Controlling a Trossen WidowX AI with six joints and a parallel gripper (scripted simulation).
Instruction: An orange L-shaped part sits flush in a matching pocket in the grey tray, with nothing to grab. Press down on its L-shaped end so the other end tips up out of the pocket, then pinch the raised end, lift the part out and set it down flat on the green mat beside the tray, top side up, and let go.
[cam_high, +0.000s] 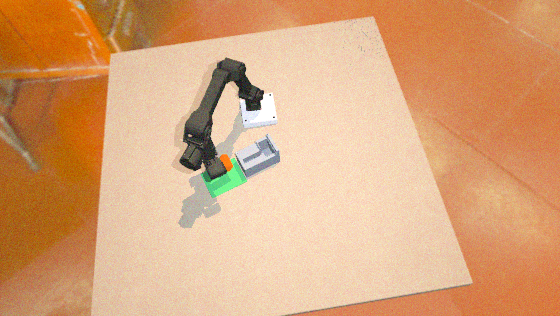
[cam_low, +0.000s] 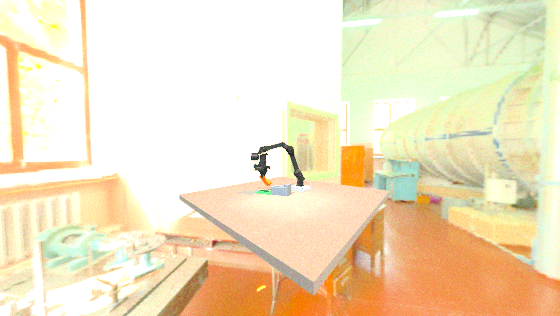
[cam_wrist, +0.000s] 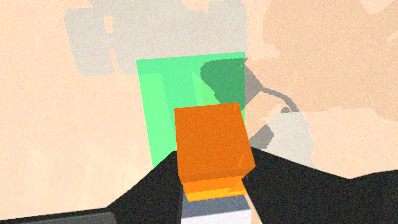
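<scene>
Right now my gripper tip is 14 cm above the green mat, 2 cm to the right of it and 1 cm past it. The rest, counted from my gripper tip: orange L-shaped part (3 cm below, 2 cm to the left, 2 cm behind).
</scene>
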